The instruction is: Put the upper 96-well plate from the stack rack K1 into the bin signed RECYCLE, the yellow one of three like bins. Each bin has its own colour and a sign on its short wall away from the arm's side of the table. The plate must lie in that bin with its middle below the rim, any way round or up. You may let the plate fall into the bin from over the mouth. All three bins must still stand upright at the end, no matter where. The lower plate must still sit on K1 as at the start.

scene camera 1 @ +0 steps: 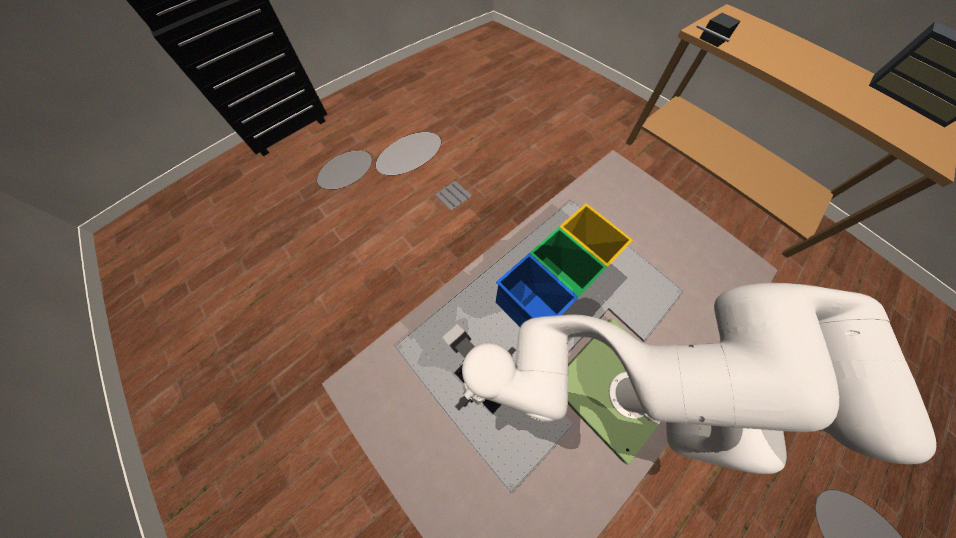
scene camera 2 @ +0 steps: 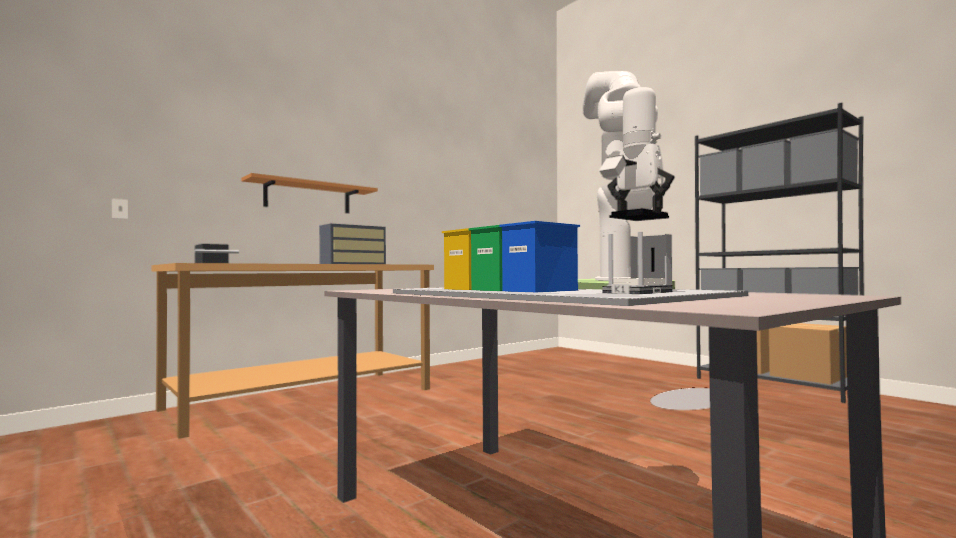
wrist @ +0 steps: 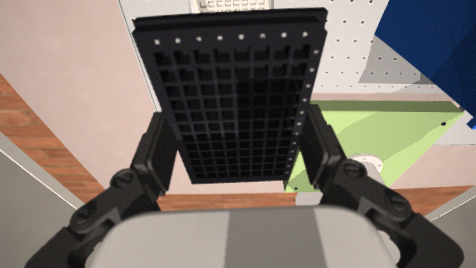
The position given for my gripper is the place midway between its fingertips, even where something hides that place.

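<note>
I see a black 96-well plate [wrist: 241,121]. There is a blue bin [scene camera 1: 528,290], which is also the blue bin [scene camera 2: 537,256]. A green bin [scene camera 1: 568,261] is here too, and scene camera 2 shows the green bin [scene camera 2: 486,242] as well, while in the wrist view the green bin is out of frame. I also see a yellow bin [scene camera 1: 592,229], again the yellow bin [scene camera 2: 457,243], and in the wrist view the yellow bin is out of frame. And there is my gripper [scene camera 2: 639,214].
</note>
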